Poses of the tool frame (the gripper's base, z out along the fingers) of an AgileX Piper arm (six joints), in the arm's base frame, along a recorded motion.
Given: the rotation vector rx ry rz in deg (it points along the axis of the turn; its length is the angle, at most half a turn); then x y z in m.
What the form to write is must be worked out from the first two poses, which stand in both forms.
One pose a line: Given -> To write
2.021 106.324 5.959 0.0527 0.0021 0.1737 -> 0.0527 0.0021 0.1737 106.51 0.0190 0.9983 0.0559
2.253 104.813 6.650 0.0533 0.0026 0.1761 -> 0.0533 0.0026 0.1761 105.05 0.0214 0.9978 0.0633
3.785 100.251 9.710 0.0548 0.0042 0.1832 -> 0.0548 0.0042 0.1832 100.79 0.0376 0.9946 0.0963
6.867 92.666 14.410 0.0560 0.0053 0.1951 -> 0.0560 0.0053 0.1951 94.03 0.0730 0.9855 0.1532
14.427 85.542 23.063 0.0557 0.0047 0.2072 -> 0.0557 0.0047 0.2072 89.76 0.1607 0.9530 0.2569
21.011 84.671 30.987 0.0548 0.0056 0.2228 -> 0.0548 0.0056 0.2228 92.58 0.2270 0.9146 0.3347
